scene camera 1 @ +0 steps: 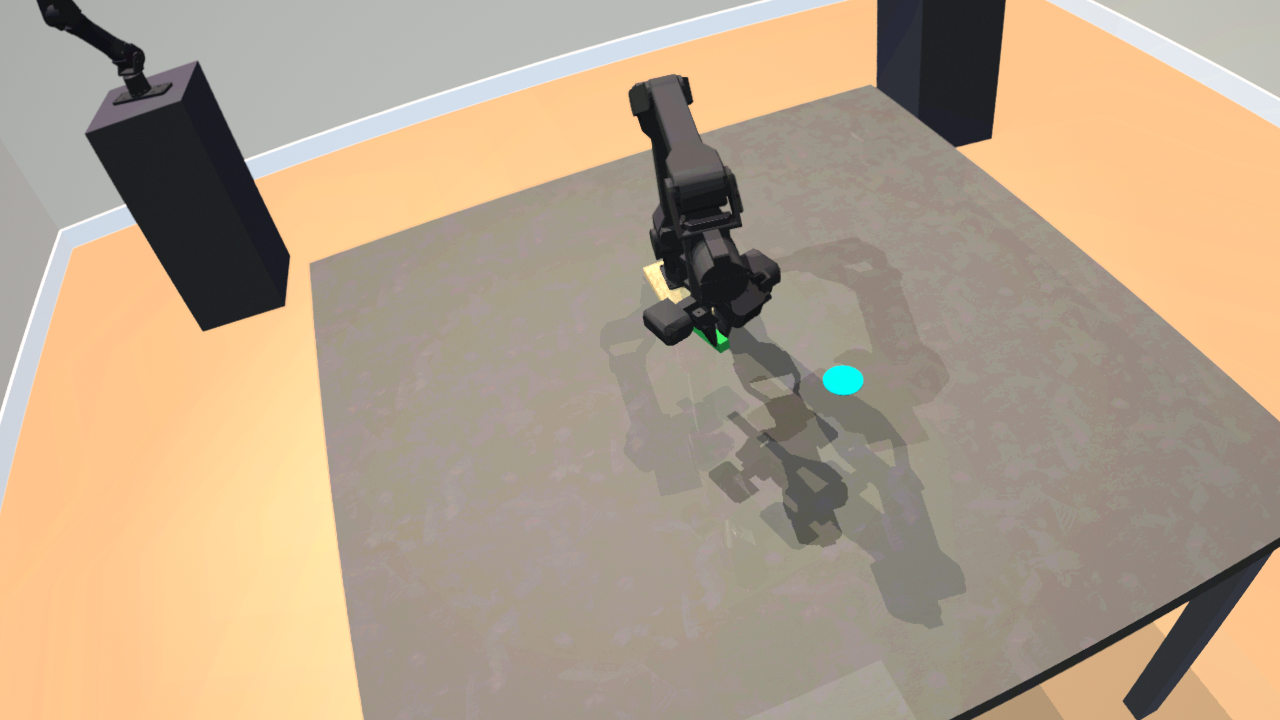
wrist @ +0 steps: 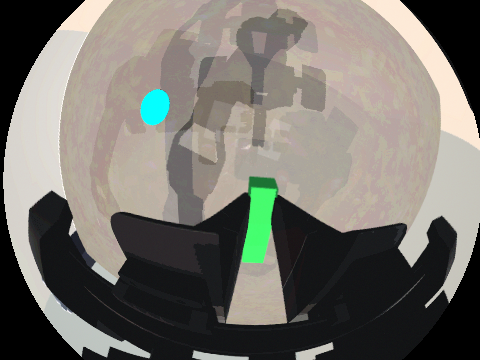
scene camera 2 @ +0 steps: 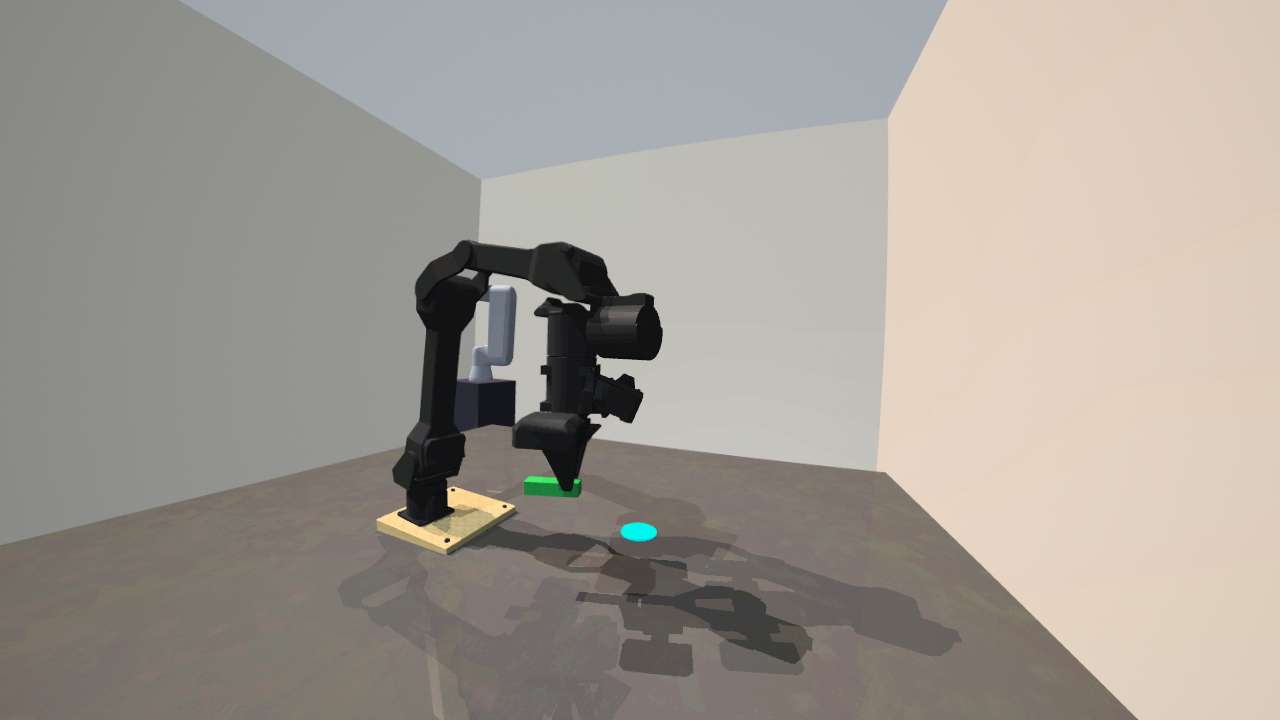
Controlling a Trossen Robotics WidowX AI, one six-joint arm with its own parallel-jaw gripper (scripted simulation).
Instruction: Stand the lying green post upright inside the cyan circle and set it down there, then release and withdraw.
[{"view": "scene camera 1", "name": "my gripper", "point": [719, 341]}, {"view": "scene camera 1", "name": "cyan circle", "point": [841, 380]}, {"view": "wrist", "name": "my gripper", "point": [260, 200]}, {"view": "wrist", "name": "green post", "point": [263, 190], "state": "held by my gripper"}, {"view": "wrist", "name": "cyan circle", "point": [155, 106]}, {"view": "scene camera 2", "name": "my gripper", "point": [569, 488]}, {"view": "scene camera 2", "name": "green post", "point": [536, 486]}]
